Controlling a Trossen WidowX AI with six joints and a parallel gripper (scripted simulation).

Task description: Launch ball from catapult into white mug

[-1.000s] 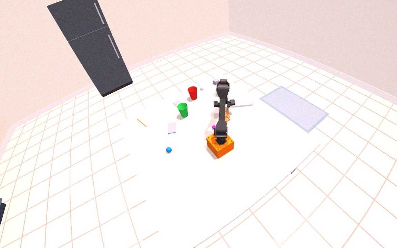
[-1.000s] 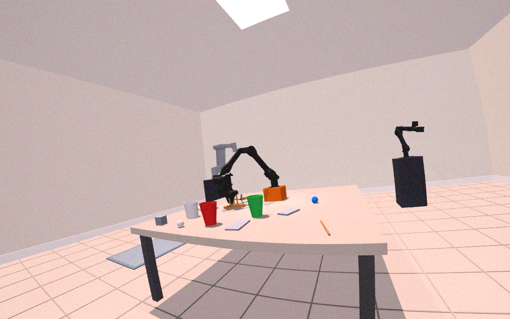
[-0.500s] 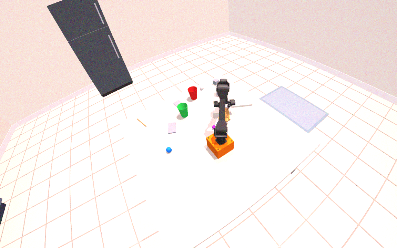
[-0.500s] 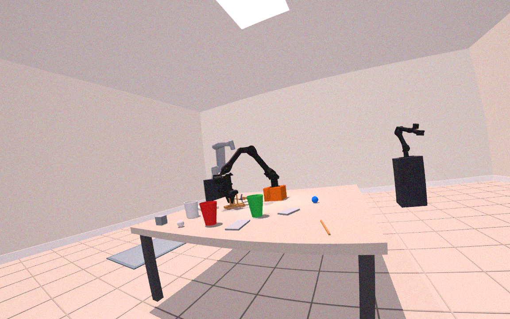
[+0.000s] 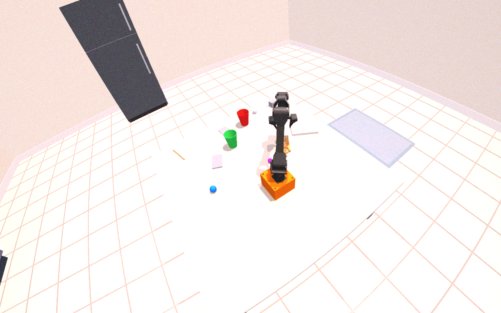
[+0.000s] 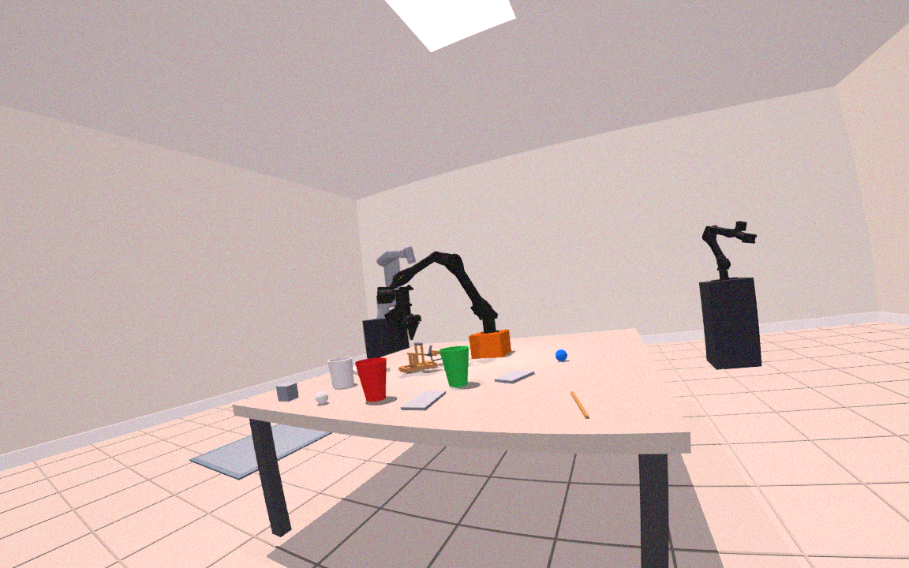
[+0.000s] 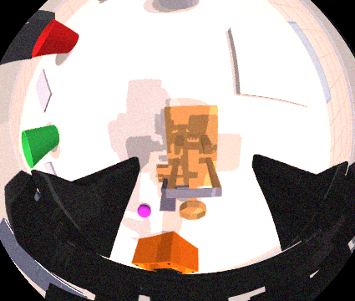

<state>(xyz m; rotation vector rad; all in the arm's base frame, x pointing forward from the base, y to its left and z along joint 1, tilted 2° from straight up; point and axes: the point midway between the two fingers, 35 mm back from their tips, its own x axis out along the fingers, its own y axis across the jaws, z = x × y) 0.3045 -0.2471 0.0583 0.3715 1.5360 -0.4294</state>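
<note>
Right now the magenta ball is 180 mm to the left of my gripper tip, 110 mm below it and 100 mm behind it. Also, from my gripper tip: green cup (320 mm to the left, 200 mm ahead, 100 mm below); wooden catapult (80 mm below, 60 mm behind, 50 mm to the left); white mug (250 mm ahead, 130 mm to the right, 100 mm below).
</note>
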